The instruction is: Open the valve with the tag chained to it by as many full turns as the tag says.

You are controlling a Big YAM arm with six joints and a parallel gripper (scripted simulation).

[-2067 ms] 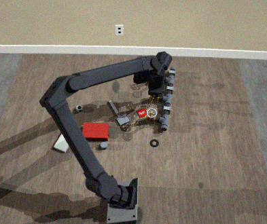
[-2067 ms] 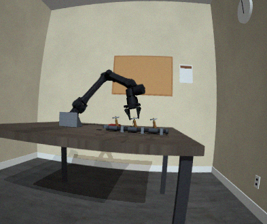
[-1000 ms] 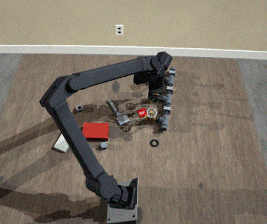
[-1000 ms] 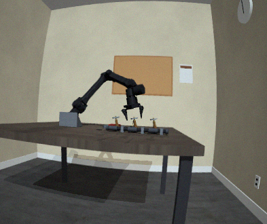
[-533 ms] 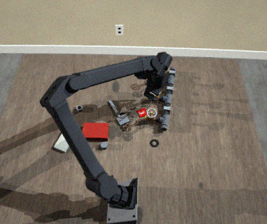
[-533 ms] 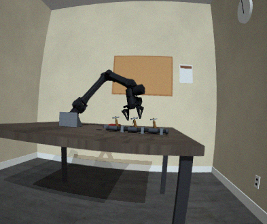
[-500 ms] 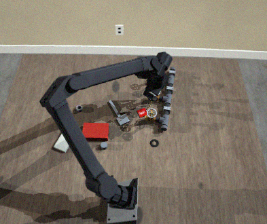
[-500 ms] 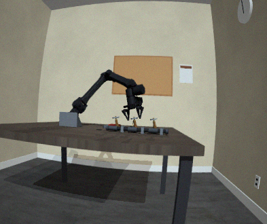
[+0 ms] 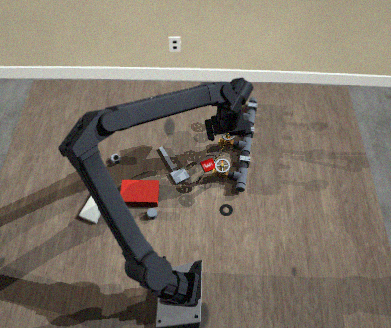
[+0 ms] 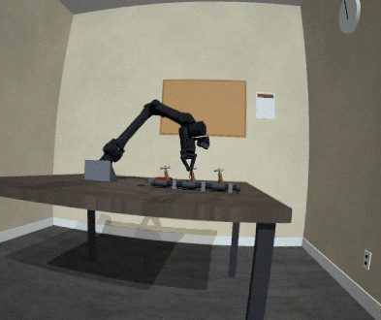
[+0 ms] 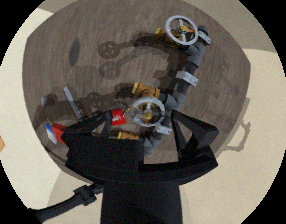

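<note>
Right now the red tag is 8 cm below my hand, 6 cm behind it and 4 cm to the left of it. Also, from my hand: grey hammer-like tool: 16 cm to the left, 10 cm behind, 8 cm below; then small grey cylinder: 28 cm behind, 19 cm to the left, 7 cm below; then red block: 25 cm to the left, 22 cm behind, 7 cm below.
</note>
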